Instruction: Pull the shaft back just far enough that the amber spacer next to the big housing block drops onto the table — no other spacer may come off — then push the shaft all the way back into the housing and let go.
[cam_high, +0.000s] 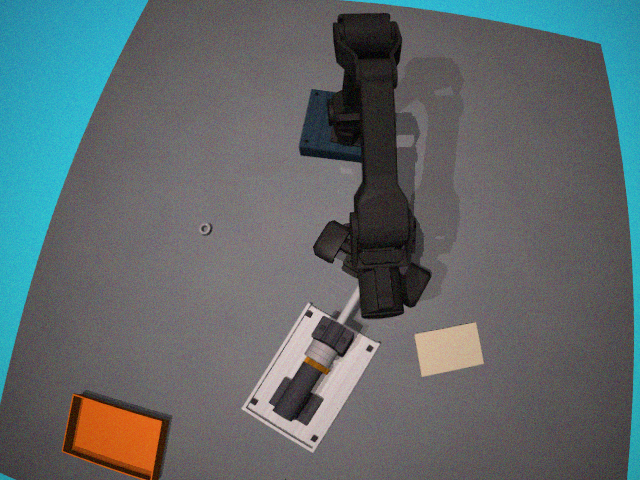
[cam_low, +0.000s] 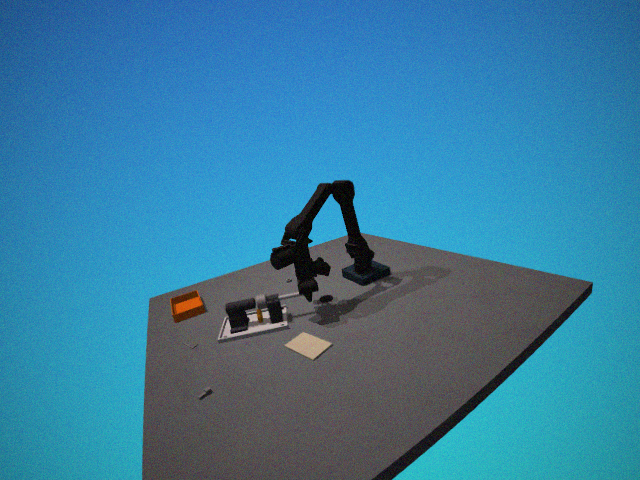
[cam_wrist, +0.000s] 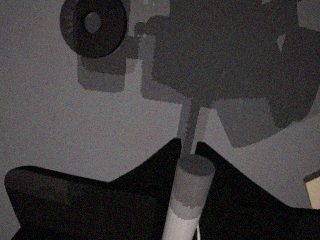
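The shaft lies 80 mm ahead of my gripper tip, 30 mm to the right of it and 30 mm above it. From my gripper tip the other things lie so: pad (100 mm ahead, 170 mm to the left, 40 mm below); grey spacer (150 mm ahead, 60 mm to the right, 30 mm above); amber spacer (170 mm ahead, 60 mm to the right, 20 mm below).
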